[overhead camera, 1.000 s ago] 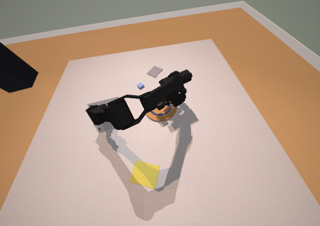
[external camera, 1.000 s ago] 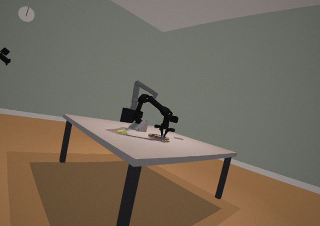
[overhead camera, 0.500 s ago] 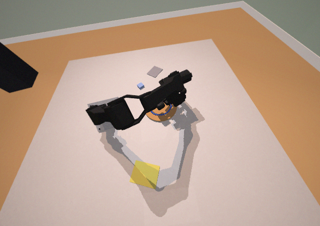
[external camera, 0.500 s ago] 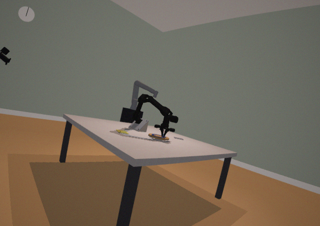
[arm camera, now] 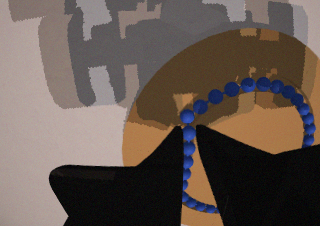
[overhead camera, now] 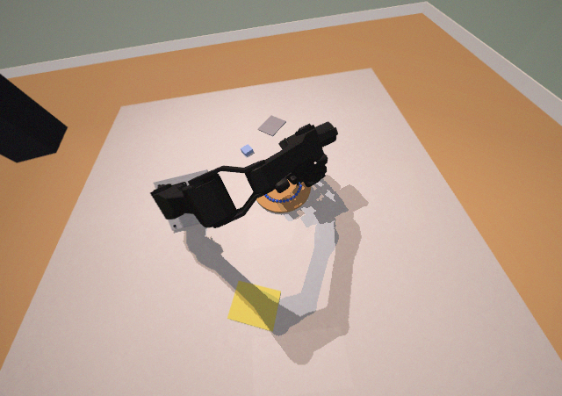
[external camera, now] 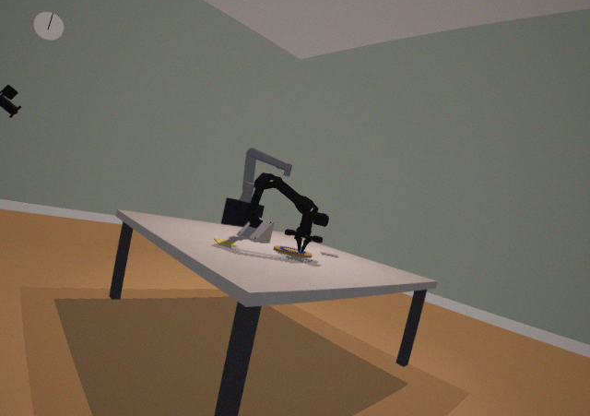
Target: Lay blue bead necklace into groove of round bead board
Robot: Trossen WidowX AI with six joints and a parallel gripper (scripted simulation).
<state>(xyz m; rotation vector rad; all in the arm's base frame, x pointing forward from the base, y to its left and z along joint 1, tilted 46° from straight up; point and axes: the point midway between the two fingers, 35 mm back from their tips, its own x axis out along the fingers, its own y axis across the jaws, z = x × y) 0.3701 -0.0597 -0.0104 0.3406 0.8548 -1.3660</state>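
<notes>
Now: the round bead board 6 cm behind my gripper tip, 2 cm to the left of it and 1 cm below it. From my gripper tip the other things lie so: yellow square patch (22 cm behind, 31 cm to the right, 1 cm below); flat grey tile (2 cm behind, 32 cm to the left, 1 cm below); light blue cube (14 cm behind, 21 cm to the left, 1 cm below).
</notes>
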